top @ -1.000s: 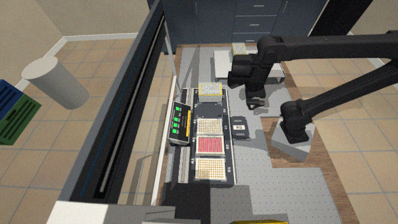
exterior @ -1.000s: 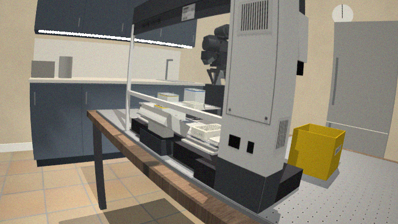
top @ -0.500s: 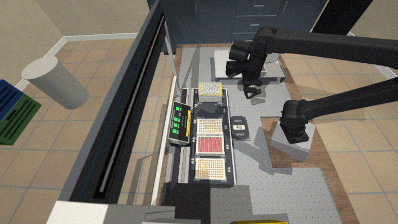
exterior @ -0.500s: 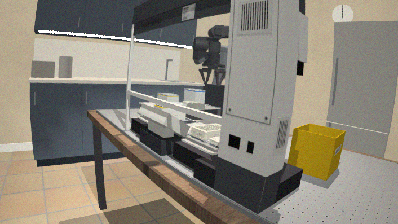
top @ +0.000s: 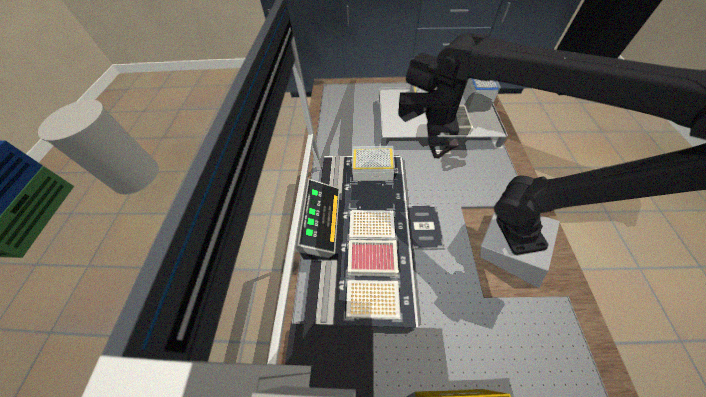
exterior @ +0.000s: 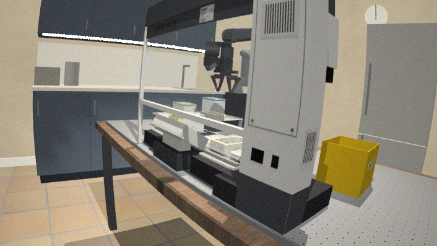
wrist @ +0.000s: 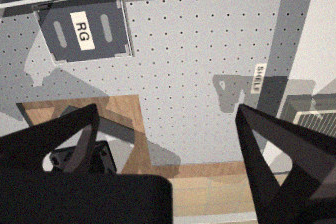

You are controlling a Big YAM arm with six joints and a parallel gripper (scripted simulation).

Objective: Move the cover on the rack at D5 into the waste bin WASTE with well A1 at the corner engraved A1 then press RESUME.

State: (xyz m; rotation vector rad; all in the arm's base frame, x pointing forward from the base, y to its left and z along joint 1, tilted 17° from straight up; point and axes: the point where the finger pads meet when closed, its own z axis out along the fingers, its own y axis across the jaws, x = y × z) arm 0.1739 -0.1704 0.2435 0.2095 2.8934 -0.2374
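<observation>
The clear cover is 160 mm ahead of my hand, 60 mm to the right of it and 110 mm below it. Round my hand: spare nest RG 20 mm ahead, 130 mm to the left, 230 mm below; shelf 130 mm behind, 320 mm to the right, 180 mm below; tip rack 160 mm ahead, 50 mm to the right, 130 mm below.
</observation>
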